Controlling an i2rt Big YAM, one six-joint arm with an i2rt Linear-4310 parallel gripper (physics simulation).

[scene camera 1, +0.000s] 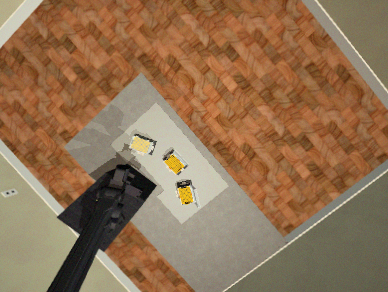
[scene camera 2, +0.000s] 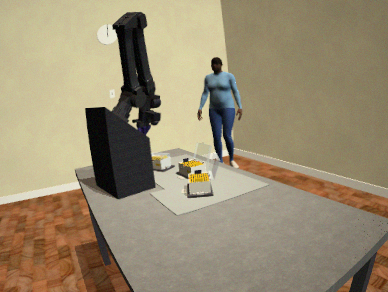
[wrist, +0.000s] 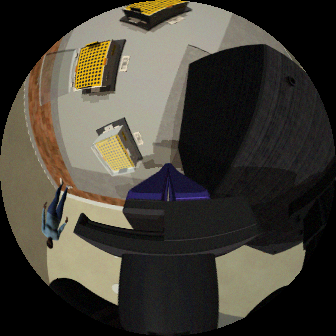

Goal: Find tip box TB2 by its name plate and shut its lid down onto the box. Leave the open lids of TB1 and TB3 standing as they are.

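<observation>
Tip box TB2 is the end box nearest the fingers in the wrist view. Its clear lid lies down over the yellow rack, which looks pale through it. Its name plate is too blurred to read. The middle box, TB3, has its clear lid standing open. TB1 has its lid open too. My gripper is shut and empty, raised above the table and apart from TB2.
A tall black block stands close beside the gripper. The boxes stand on a pale mat on the grey table. A person stands beyond the table.
</observation>
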